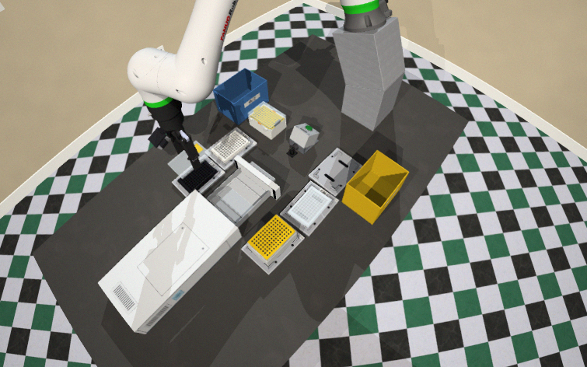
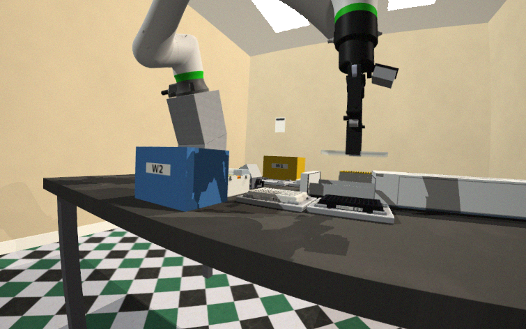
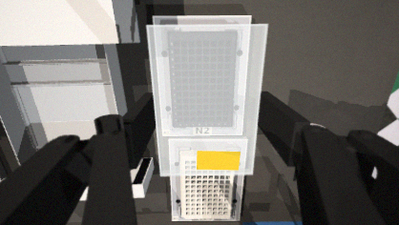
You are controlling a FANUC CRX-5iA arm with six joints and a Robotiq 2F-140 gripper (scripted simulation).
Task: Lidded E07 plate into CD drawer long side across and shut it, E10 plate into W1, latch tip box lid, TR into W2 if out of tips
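The black assay plate lies 130 mm below my hand. The rest, counted from my hand: cooler drawer: 180 mm to the left, 110 mm below; then lid: 20 mm below; then nest N2: 140 mm below.
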